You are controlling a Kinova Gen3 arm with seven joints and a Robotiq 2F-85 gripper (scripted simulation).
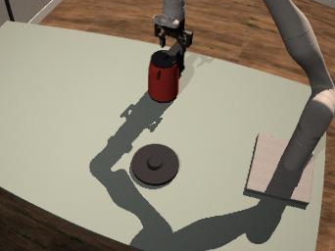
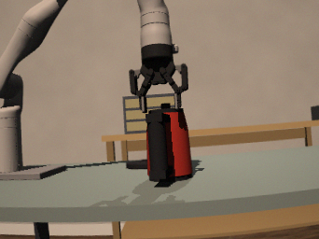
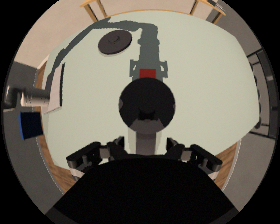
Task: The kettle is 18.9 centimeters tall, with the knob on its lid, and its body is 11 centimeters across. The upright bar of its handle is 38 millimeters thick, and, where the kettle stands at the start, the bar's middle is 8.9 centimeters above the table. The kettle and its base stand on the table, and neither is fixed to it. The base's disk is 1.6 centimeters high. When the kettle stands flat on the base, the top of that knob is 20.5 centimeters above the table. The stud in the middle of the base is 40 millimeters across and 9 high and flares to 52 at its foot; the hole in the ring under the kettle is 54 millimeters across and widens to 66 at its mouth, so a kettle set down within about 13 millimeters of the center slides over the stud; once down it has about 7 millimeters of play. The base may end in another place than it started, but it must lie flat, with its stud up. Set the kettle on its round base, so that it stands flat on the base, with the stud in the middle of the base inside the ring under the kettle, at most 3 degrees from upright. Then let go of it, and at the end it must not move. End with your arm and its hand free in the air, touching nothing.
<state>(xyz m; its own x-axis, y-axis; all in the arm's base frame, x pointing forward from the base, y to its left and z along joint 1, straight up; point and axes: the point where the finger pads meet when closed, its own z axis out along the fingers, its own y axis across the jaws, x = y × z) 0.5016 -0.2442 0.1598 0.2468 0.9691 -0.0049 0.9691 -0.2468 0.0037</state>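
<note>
Now: the red kettle 8 cm below my hand, 3 cm to the left of it and 1 cm ahead of it. Also, from my hand: round dark base: 37 cm to the left, 16 cm below, 5 cm behind.
</note>
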